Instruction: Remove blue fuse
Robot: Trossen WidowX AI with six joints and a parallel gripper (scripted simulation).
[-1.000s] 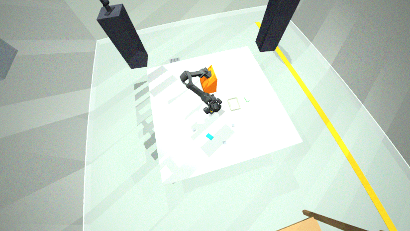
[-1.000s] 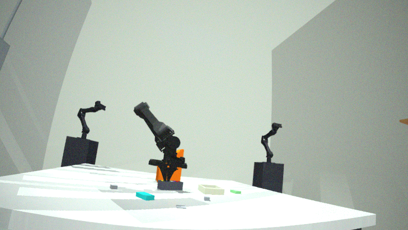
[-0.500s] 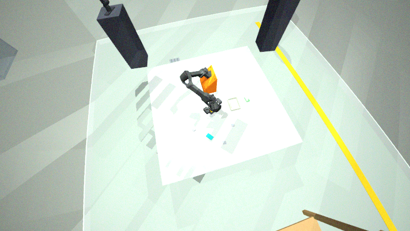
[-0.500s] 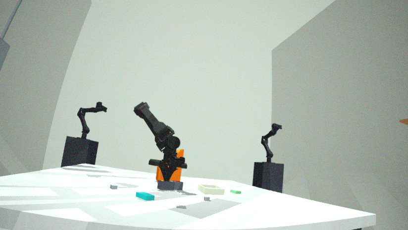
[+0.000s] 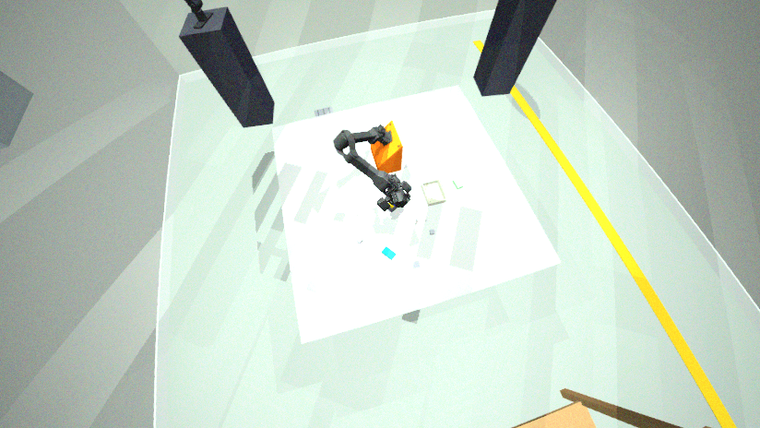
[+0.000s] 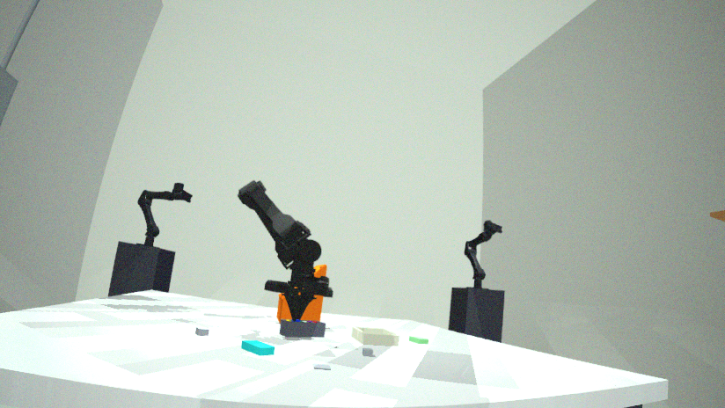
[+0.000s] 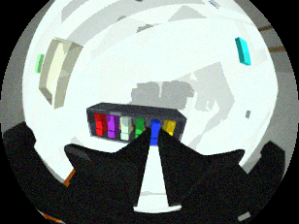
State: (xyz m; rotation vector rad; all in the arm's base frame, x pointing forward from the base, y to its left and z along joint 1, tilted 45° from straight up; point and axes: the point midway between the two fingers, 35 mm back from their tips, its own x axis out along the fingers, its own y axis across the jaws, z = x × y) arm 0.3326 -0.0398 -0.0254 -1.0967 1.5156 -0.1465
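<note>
My gripper tip is 40 mm past the beige tray, 220 mm to the right of it and 40 mm above it. Round my gripper tip: blue fuse: 10 mm below.
</note>
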